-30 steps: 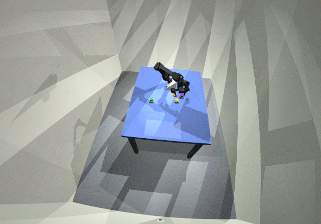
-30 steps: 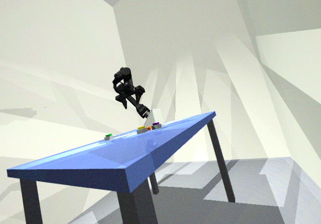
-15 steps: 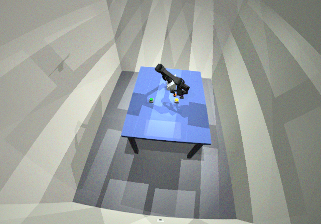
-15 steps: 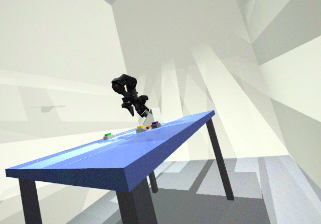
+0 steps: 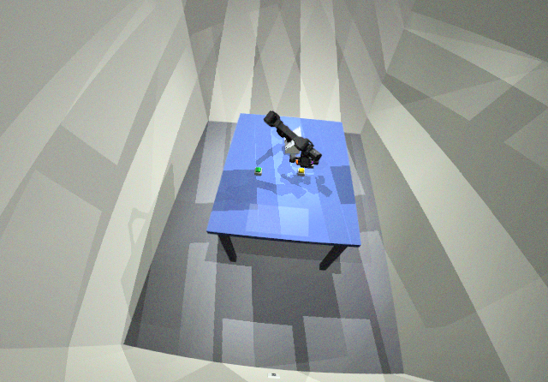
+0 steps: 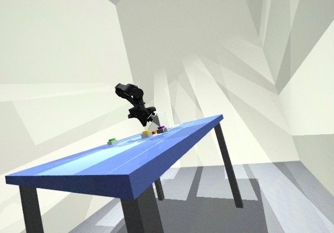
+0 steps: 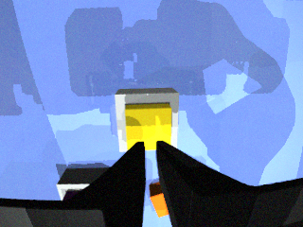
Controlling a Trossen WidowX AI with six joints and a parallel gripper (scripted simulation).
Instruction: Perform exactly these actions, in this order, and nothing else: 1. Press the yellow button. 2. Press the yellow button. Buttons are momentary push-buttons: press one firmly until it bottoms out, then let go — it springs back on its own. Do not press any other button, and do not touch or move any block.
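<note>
My gripper tip is 3 cm above the yellow button. The rest, counted from my gripper tip: orange block (9 cm behind, 1 cm to the right, 6 cm below); then purple button (7 cm behind, 7 cm to the left, 3 cm below); then green button (1 cm behind, 30 cm to the right, 3 cm below).
</note>
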